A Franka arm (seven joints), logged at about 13 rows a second.
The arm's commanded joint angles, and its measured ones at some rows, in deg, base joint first. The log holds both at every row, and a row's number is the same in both.
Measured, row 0:
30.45 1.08 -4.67 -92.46 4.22 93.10 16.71
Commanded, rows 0 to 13:
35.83 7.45 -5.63 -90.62 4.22 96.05 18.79
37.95 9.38 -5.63 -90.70 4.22 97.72 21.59
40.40 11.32 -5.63 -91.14 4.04 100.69 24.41
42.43 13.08 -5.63 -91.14 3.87 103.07 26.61
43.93 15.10 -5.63 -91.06 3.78 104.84 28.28
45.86 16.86 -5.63 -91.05 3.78 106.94 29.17
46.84 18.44 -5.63 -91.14 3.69 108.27 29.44
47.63 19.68 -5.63 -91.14 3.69 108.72 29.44
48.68 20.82 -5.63 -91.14 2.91 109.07 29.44
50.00 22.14 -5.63 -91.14 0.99 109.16 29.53
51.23 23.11 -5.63 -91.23 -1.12 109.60 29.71
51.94 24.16 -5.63 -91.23 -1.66 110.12 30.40
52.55 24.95 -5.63 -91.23 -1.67 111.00 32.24
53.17 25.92 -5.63 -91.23 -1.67 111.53 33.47
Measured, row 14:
51.53 24.07 -4.84 -92.45 -0.40 110.97 30.84
